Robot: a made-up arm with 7 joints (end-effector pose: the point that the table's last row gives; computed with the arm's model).
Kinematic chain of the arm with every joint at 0, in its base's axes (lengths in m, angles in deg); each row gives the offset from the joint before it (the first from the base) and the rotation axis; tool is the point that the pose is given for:
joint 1: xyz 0 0 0.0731 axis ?
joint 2: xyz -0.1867 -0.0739 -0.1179 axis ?
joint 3: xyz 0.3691 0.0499 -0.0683 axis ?
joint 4: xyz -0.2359 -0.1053 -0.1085 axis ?
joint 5: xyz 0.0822 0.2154 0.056 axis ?
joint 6: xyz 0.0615 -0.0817 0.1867 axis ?
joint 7: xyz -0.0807 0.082 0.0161 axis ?
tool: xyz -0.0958 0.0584 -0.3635
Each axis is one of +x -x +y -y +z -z.
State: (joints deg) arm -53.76 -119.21 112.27 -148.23 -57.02 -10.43 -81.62
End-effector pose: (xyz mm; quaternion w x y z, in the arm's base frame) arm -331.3 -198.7 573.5 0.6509 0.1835 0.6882 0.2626
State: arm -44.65 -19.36 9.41 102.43 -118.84 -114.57 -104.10
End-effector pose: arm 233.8 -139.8 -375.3 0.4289 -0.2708 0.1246 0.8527
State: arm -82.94 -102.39 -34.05 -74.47 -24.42 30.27 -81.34
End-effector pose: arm -73.7 -730.8 477.2 0.0340 0.1753 0.5597 0.8092
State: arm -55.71 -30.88 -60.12 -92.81 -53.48 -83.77 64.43
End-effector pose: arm 284.9 -11.6 -44.3 0.5820 0.0179 0.6941 -0.4234
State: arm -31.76 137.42 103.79 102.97 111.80 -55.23 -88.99
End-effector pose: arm -388.1 73.0 279.7 0.1391 -0.5930 0.7012 0.3705
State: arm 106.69 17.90 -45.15 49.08 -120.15 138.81 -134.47
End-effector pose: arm 77.9 -107.3 655.9 0.0971 -0.2749 0.8192 0.4939
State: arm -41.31 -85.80 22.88 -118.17 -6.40 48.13 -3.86
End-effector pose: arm 4.0 -84.8 -223.7 0.6617 0.2613 0.3515 -0.6085
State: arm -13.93 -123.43 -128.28 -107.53 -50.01 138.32 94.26
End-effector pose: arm -381.1 -961.8 520.4 0.1548 -0.7973 0.5289 0.2461
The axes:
joint 1: +x
joint 2: +z
joint 3: +y
joint 4: -y
joint 5: +x
joint 6: -y
joint 7: +z

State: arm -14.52 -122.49 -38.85 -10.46 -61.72 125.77 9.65
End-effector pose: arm -211.4 -825.7 237.2 0.3097 -0.9489 -0.0229 0.0566
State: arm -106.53 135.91 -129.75 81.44 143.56 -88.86 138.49
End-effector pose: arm -752.1 -118.9 -224.7 0.9232 0.1486 0.3497 -0.0576
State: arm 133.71 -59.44 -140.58 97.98 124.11 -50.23 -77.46
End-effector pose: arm 319.1 648.5 -318.3 0.7681 0.1783 -0.4285 -0.4412
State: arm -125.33 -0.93 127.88 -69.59 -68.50 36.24 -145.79
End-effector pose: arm -120.9 118.0 -31.9 0.3839 0.7834 -0.2373 0.4273
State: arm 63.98 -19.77 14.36 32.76 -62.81 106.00 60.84
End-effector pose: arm 423.5 -92.6 68.3 0.6195 -0.5270 -0.5349 0.2287
